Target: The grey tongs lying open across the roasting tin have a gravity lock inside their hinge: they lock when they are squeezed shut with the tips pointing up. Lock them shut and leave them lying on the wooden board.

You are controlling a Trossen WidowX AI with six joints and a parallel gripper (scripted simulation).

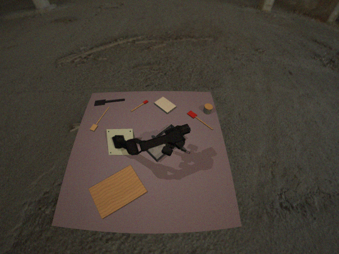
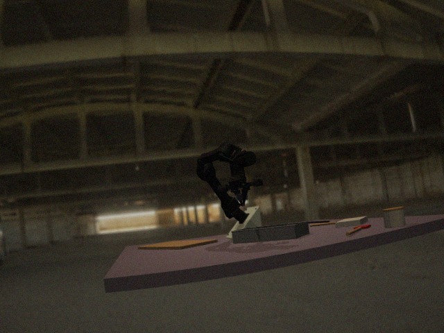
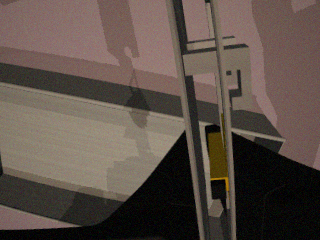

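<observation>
My gripper tip is 390 mm past the wooden board, 260 mm to the left of it and 150 mm above it. The rest, counted from my gripper tip: grey roasting tin: 130 mm below, 120 mm to the left, 40 mm behind; then white block: 540 mm to the left, 150 mm below, 20 mm behind; then yellow piece: 40 mm above, 20 mm ahead, 10 mm to the right.
</observation>
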